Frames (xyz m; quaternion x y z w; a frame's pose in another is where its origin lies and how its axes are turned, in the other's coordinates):
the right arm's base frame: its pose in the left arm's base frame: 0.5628 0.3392 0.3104 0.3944 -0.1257 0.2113 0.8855
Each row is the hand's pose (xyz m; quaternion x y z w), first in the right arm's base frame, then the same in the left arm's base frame.
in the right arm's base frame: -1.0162 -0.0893 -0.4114 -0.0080 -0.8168 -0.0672 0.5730
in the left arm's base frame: -0.2653 0.3153 -0.4132 0.3999 -0.7704 -0.2616 0.4220
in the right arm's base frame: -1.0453 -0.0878 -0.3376 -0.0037 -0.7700 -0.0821 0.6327
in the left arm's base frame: -0.2957 0.2528 -0.3751 0.4193 -0.7297 -0.2432 0.4823
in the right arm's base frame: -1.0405 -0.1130 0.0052 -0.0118 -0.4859 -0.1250 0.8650
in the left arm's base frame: -0.2987 -0.0186 -0.1641 0.4490 -0.4921 -0.1210 0.7359
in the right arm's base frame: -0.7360 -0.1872 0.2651 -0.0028 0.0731 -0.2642 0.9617
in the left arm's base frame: -0.0105 -0.1747 0.0774 0.3946 0.0475 -0.0023 0.9176
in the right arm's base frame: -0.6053 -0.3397 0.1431 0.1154 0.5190 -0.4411 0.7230
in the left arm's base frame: 0.1835 -0.1385 -0.0504 0.3331 0.5670 -0.0186 0.7531
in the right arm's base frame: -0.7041 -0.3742 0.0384 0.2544 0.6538 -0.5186 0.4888
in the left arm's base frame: 0.1188 -0.1077 -0.1799 0.3451 0.7757 -0.0661 0.5242
